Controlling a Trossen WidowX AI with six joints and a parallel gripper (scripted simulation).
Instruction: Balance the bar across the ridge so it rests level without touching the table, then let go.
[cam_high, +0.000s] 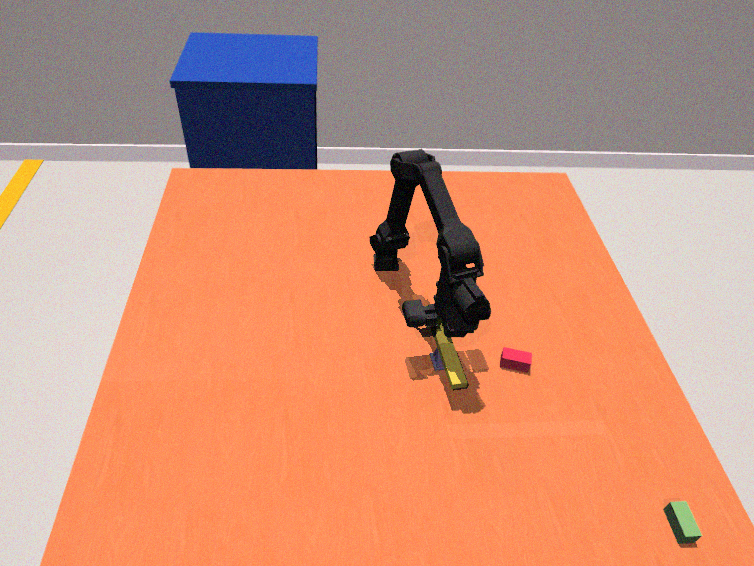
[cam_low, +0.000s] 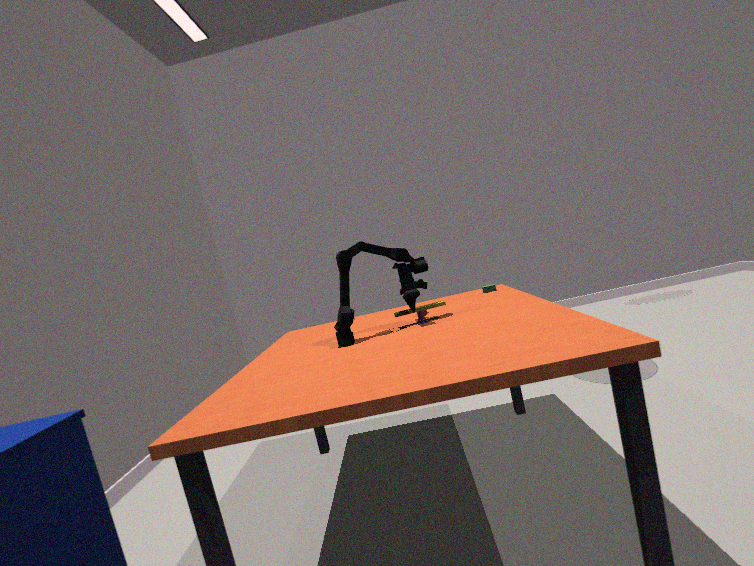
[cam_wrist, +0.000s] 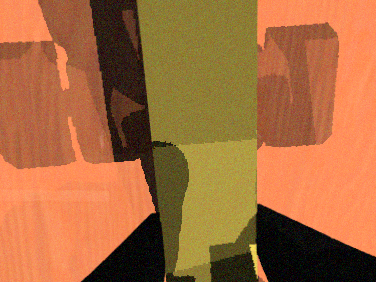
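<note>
Now: gripper tip 30 mm short of the yellow bar. The rest, counted from my gripper tip: red block 40 mm ahead, 170 mm to the left, 40 mm below; green block 430 mm ahead, 400 mm to the left, 40 mm below.
</note>
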